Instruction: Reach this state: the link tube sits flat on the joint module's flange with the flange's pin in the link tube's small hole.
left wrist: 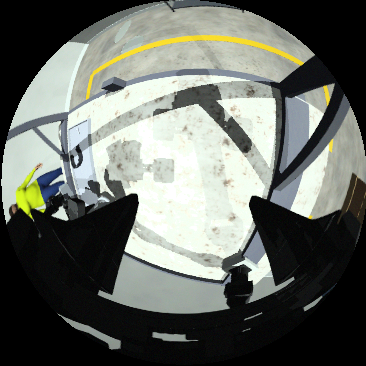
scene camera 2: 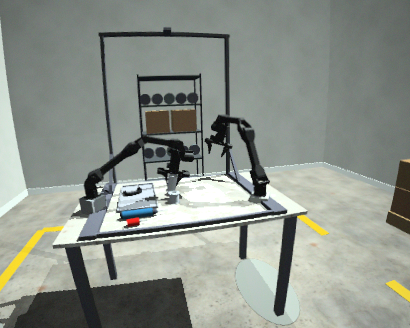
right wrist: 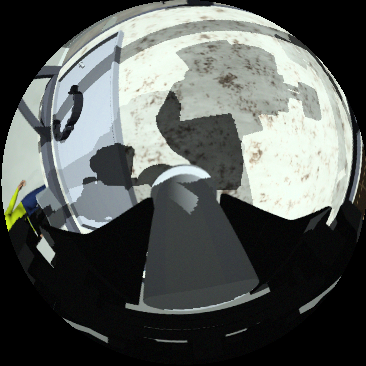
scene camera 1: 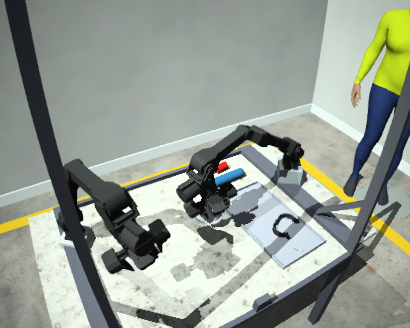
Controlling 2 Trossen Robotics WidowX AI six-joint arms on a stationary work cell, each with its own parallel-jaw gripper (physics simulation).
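Frame: origin at the left arm's base, x ahead, y left, z up, level; metres.
Where they show: left gripper, fingertip midpoint: (left wrist: pixel 196 200) (scene camera 2: pixel 215 155); right gripper, fingertip midpoint: (left wrist: pixel 100 205) (scene camera 2: pixel 171 186) (right wrist: pixel 186 201); left arm's base at its link origin: (left wrist: pixel 240 269) (scene camera 2: pixel 260 194); right arm's base at its link origin: (left wrist: pixel 62 197) (scene camera 2: pixel 92 196) (right wrist: pixel 43 215) (scene camera 1: pixel 290 164).
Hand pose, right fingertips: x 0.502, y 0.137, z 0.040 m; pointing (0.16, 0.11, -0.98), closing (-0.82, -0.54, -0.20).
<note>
Each offset is from my right fingertips to the top centre of the thing. "pt": to the spot under its first point.
The pale grey link tube @[dz +0.075, dx -0.009, dy +0.007 m] (scene camera 2: pixel 172 181) (right wrist: pixel 200 265) stands upright between the fingers of my right gripper (scene camera 2: pixel 173 174) (right wrist: pixel 186 201), which is shut on it. The joint module (scene camera 2: pixel 173 198) (scene camera 1: pixel 208 220) stands on the table directly below the tube; in scene camera 2 the tube's lower end appears at or close over the module's top. The flange's pin and the tube's small hole are hidden, so I cannot tell whether they are engaged. My left gripper (scene camera 2: pixel 219 150) (left wrist: pixel 196 200) is open and empty, high over the table and away from the parts.
A flat pale tray @[dz -0.059, dx +0.212, dy +0.060 m] (scene camera 1: pixel 305 244) (scene camera 2: pixel 152 194) (right wrist: pixel 100 80) beside the right gripper bears a black C-shaped part (scene camera 1: pixel 281 226) (scene camera 2: pixel 132 191) (right wrist: pixel 76 107). A blue cylinder @[pt dz -0.040, dx +0.048, dy +0.280 m] (scene camera 1: pixel 230 176) (scene camera 2: pixel 138 213) and a red piece @[dz -0.041, dx -0.013, dy +0.351 m] (scene camera 1: pixel 222 167) (scene camera 2: pixel 133 221) lie near one table edge. Frame posts stand at the table's sides.
</note>
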